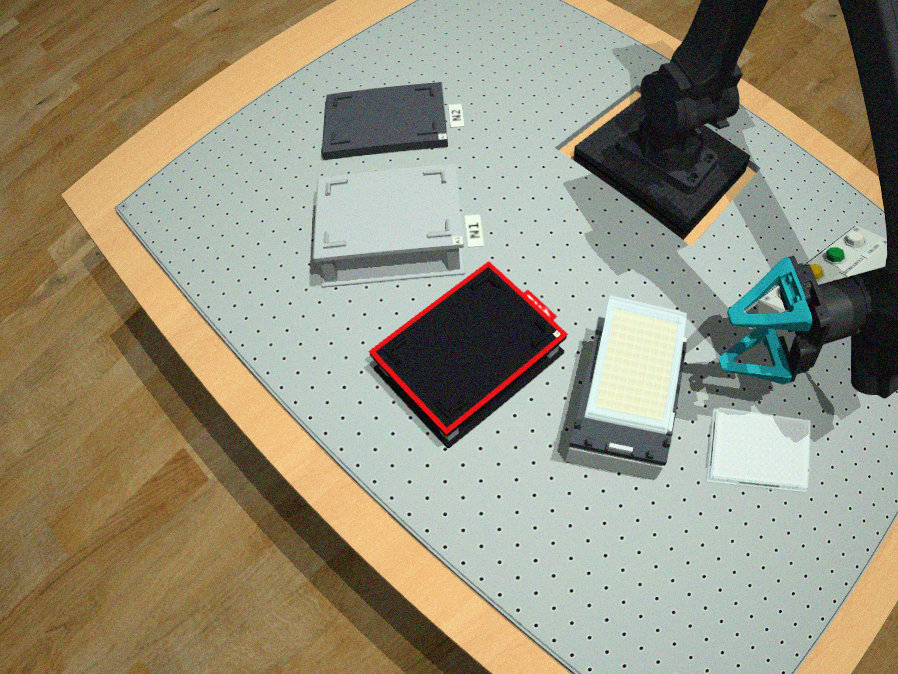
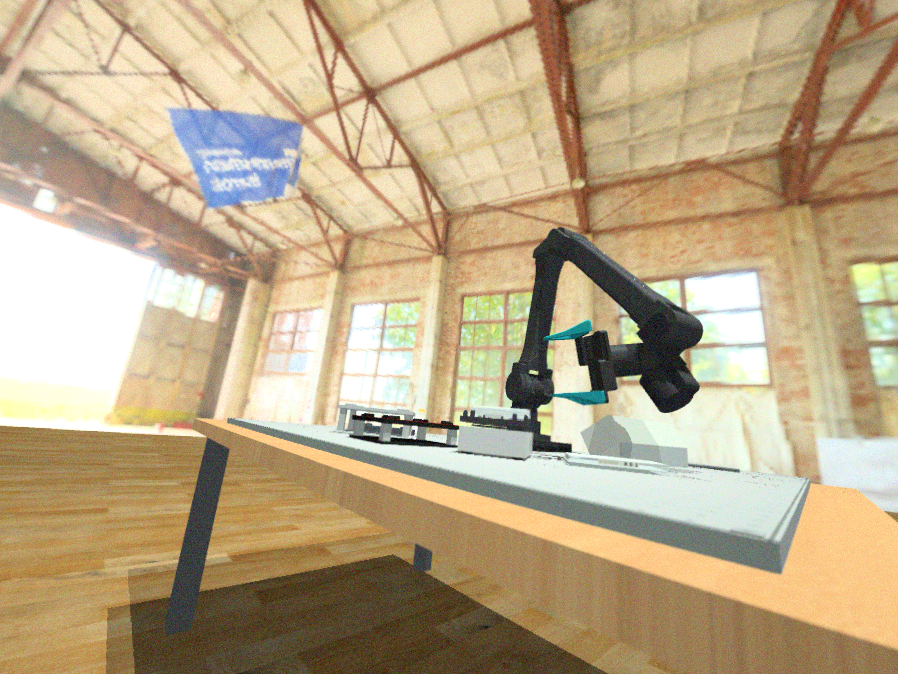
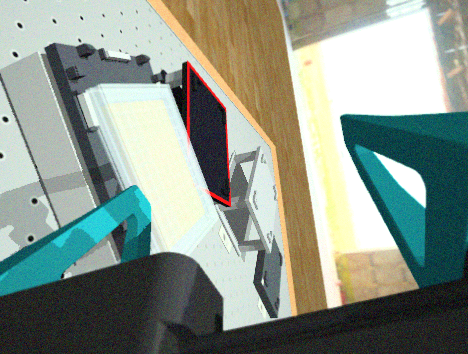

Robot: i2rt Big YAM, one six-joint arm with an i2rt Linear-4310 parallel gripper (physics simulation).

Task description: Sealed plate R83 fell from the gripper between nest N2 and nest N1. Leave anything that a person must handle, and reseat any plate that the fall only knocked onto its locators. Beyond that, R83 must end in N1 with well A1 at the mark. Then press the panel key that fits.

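Frame: origin at the arm's base, x ahead, y left, z up, level; centimetres.
Seen in the pictures: gripper, fingertip midpoint: (image 1: 724, 342) (image 2: 548, 366) (image 3: 236, 164); arm's base, link origin: (image 1: 667, 156).
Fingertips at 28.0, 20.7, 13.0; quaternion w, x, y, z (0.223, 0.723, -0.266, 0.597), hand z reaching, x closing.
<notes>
Offsets run from my fingertips to a thing's top centre, as dx, dy, dz. "spot": to the spot under its first point.
My gripper (image 1: 727, 339) (image 2: 549, 367) (image 3: 236, 164) is open and empty, held above the table beside a pale yellow plate @(+2.8, -6.8, -7.0) (image 1: 638, 362) (image 3: 157, 165). That plate lies on a dark holder @(spot: +9.6, -0.7, -9.7) (image 1: 645, 454) (image 3: 107, 70) and leaves one end of it bare; whether it sits level is hard to tell. A clear white plate @(-1.0, +9.9, -13.7) (image 1: 760, 449) (image 2: 616, 462) lies on the table right of the holder. No R83 label is readable on either plate. Nest N1 @(+4.0, -39.7, -8.6) (image 1: 391, 210) (image 3: 261, 210), light grey and raised, is empty. Its A1 mark is at the corner near the N1 label. Dark nest N2 @(-9.9, -54.4, -12.9) (image 1: 384, 119) (image 3: 272, 277) is empty.
A black raised nest with a red rim @(+10.5, -22.3, -10.6) (image 1: 467, 348) (image 3: 207, 135) stands between N1 and the holder, empty. A key panel with a white key @(spot: -31.1, +7.1, -8.1) (image 1: 855, 237), a green key @(spot: -26.2, +5.7, -8.0) (image 1: 835, 254) and a yellow key @(spot: -21.8, +4.5, -8.0) (image 1: 816, 270) is partly hidden behind my gripper. The arm's base (image 1: 663, 163) stands behind.
</notes>
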